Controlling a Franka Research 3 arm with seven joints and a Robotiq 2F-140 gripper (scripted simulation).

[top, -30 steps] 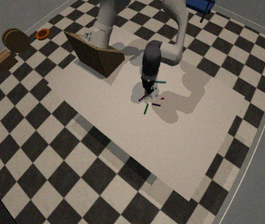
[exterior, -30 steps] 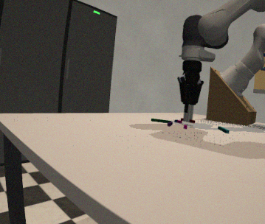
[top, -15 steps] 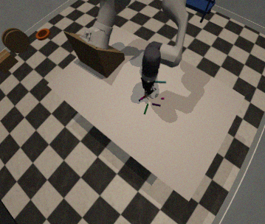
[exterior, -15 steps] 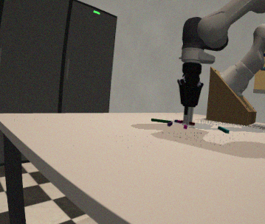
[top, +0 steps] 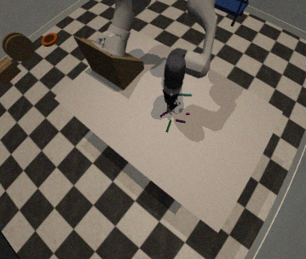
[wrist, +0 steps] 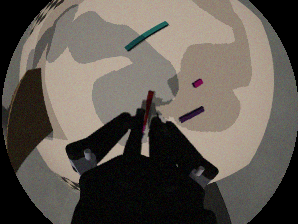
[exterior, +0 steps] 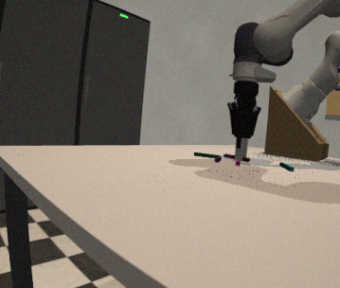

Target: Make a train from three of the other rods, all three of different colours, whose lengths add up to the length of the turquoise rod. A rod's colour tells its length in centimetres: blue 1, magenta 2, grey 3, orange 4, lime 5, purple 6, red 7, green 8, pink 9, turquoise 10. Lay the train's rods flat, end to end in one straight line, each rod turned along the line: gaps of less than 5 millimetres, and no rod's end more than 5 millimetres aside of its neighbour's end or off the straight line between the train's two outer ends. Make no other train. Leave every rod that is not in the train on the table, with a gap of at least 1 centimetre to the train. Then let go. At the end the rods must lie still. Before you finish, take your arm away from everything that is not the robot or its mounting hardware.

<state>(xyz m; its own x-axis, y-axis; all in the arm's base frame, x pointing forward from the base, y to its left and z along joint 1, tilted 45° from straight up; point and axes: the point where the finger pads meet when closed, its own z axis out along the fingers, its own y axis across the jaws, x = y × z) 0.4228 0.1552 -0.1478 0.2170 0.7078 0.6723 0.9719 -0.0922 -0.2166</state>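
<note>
My hand is 30 mm above the red rod. From my hand the other things lie so: purple rod: 100 mm ahead, 10 mm to the right, 30 mm below; then blue rod: 10 mm behind, 60 mm to the right, 30 mm below; then green rod: 60 mm ahead, 80 mm to the right, 30 mm below.
</note>
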